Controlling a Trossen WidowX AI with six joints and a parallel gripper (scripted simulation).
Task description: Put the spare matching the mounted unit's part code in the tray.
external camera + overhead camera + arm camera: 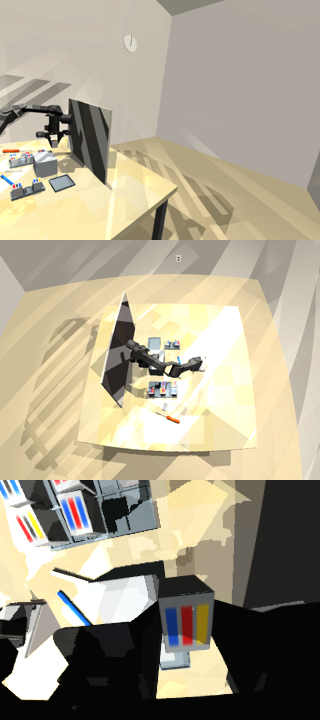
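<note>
Now: the flat bluish tray 25 cm to the right of my gripper tip, 13 cm below it and 4 cm behind it. From my gripper tip the other things lie so: tall mirror panel 16 cm ahead, 9 cm above, 8 cm to the right; then mounted unit 9 cm below, 7 cm behind, 4 cm to the right; then blue pen 24 cm behind, 13 cm below, 5 cm to the right.
</note>
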